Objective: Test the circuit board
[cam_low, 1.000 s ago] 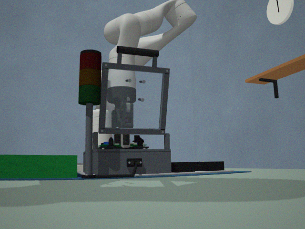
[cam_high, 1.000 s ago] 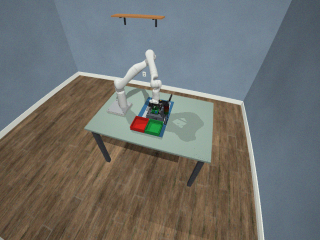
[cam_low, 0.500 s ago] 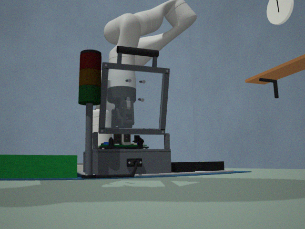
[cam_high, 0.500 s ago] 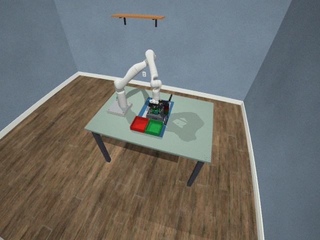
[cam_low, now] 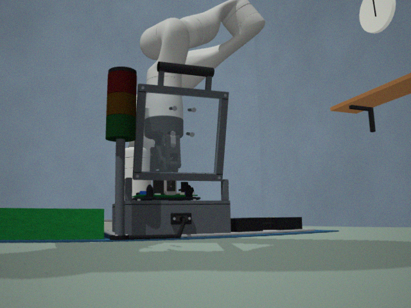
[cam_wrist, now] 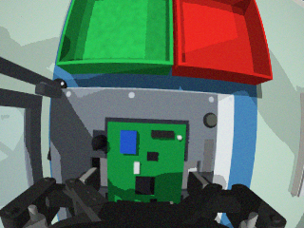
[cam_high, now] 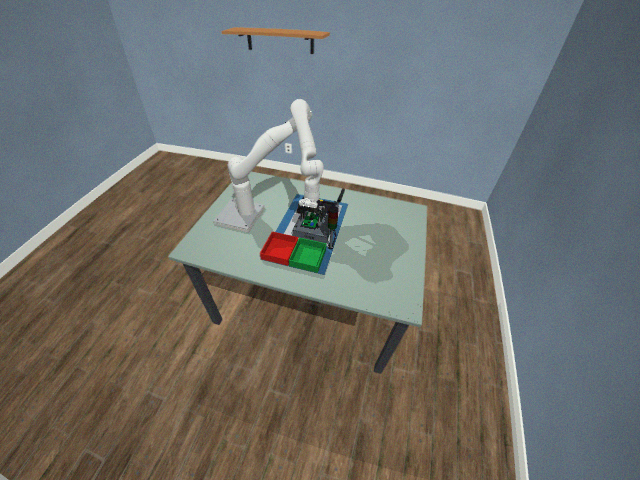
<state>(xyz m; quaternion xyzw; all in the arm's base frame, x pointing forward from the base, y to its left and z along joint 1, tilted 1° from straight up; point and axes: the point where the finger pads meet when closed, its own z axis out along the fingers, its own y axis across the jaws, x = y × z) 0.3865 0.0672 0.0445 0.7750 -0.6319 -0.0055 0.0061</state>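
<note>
Right now my hand is right at the green circuit board. Round my hand: red bin 22 cm to the right, 6 cm below, 6 cm behind; then green bin 19 cm to the right, 8 cm ahead, 6 cm below; then clear lid 12 cm ahead, 11 cm above, 2 cm to the left.
</note>
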